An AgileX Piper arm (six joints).
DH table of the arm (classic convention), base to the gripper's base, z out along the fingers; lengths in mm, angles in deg. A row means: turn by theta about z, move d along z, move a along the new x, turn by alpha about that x. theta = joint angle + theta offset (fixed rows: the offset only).
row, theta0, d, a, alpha
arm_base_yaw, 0, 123, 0, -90
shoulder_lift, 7.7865, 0, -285, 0
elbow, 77.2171, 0, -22, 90
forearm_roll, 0, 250.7, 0, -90
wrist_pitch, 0, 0, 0, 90
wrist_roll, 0, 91, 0, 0
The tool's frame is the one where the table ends.
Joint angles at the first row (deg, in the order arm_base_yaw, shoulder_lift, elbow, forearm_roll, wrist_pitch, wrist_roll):
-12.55, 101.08, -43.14, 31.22, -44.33, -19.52
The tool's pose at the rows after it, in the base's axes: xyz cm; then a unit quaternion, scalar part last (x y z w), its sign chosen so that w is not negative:
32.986 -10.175 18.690 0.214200 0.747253 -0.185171 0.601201
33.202 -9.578 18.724 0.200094 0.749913 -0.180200 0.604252
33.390 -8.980 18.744 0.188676 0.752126 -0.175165 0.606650
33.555 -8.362 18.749 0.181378 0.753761 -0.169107 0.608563
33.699 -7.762 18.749 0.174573 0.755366 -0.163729 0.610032
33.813 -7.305 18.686 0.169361 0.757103 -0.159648 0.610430
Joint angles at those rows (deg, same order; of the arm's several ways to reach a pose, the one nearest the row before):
-11.76, 101.08, -43.14, 30.64, -44.33, -19.43
-10.87, 101.08, -43.14, 29.64, -44.33, -19.39
-9.93, 101.08, -43.14, 29.02, -44.33, -19.39
-8.90, 101.08, -43.14, 28.89, -44.33, -19.29
-7.87, 101.08, -43.14, 28.89, -44.33, -19.30
-7.10, 101.18, -43.14, 28.88, -44.33, -19.30

